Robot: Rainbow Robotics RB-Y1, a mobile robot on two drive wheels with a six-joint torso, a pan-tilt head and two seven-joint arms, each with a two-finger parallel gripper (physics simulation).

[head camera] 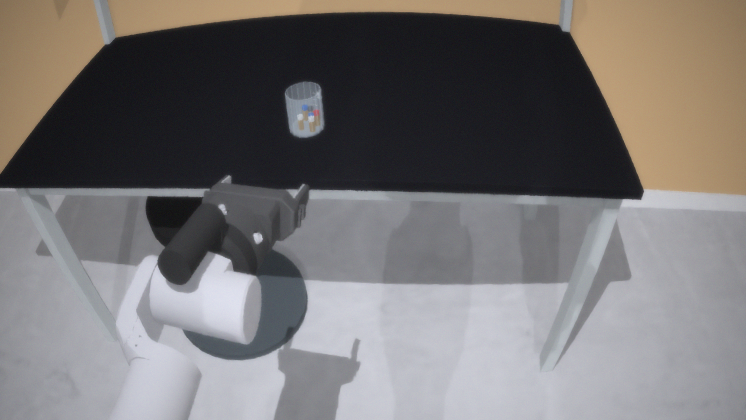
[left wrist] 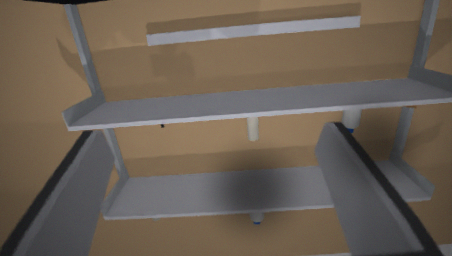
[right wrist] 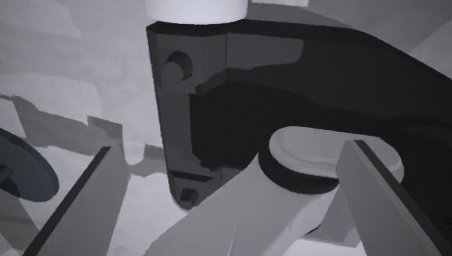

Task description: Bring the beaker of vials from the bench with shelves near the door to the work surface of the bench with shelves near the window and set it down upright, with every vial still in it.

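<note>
The clear beaker point(head camera: 304, 96) stands upright on the black work surface point(head camera: 443, 114) of a bench, left of the picture's middle, with several small vials with blue, white, red and dark caps inside. My left gripper point(head camera: 265, 182) point(left wrist: 216, 140) is open and empty, at the bench's front edge in the head view, below and a little left of the beaker and apart from it. The beaker does not show in the left wrist view. My right gripper point(right wrist: 231, 158) is open and empty, with parts of the robot's own body behind its fingers.
A dark round stool seat point(head camera: 284, 313) point(right wrist: 35, 172) is below the left arm, by the bench's front. Bench legs point(head camera: 582, 281) point(head camera: 67, 260) stand at both sides. In the left wrist view, two grey shelves point(left wrist: 260, 102) point(left wrist: 175, 195) run across the tan wall, with bottles point(left wrist: 253, 128) point(left wrist: 352, 119).
</note>
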